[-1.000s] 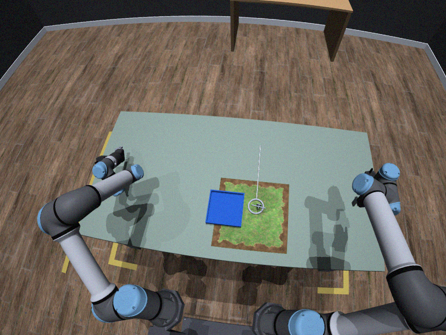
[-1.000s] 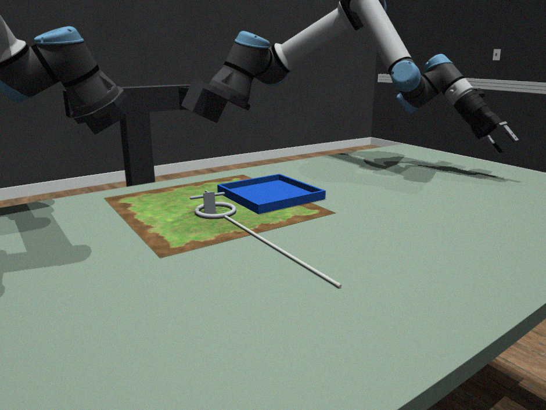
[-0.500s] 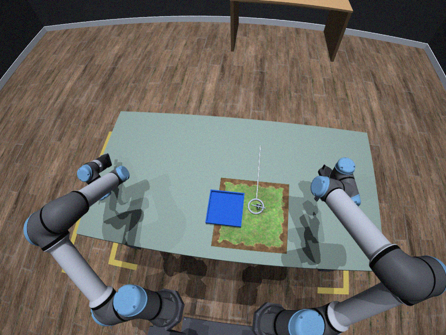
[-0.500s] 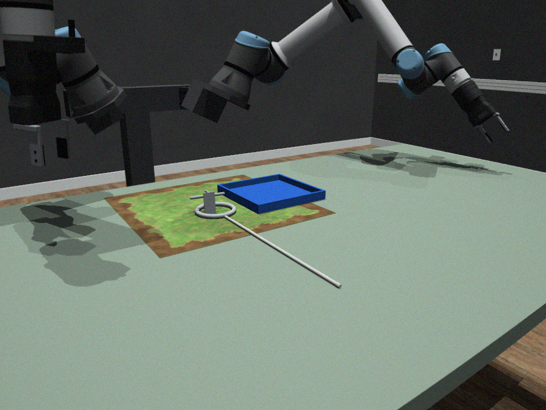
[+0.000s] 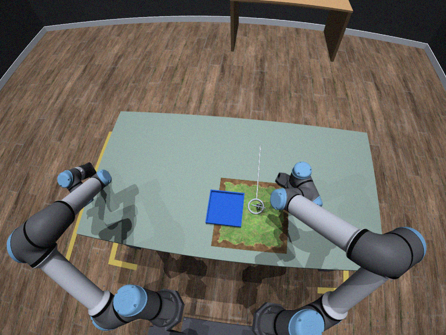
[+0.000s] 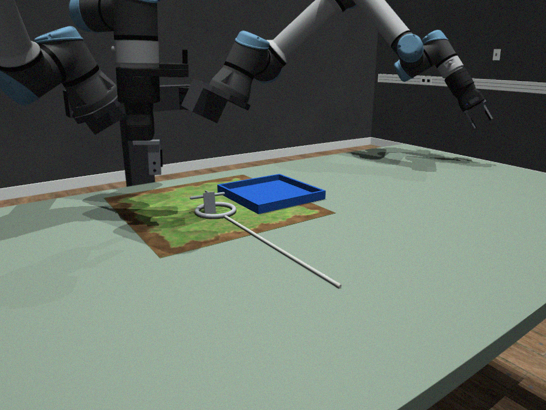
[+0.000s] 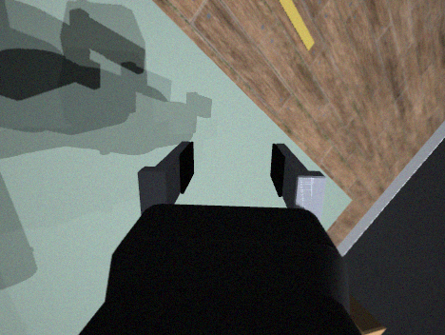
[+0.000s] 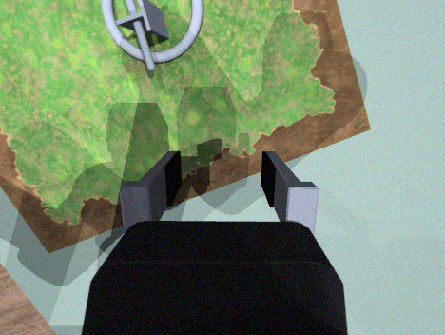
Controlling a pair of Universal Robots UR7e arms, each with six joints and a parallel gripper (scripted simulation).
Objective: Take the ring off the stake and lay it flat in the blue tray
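The grey stake is 2 cm behind my right hand, 12 cm to the left of it and 11 cm below it. From my right hand the other things lie so: brown mat: 6 cm behind, 15 cm to the left, 15 cm below; then grey ring: 2 cm behind, 13 cm to the left, 13 cm below; then blue tray: 5 cm behind, 30 cm to the left, 13 cm below.
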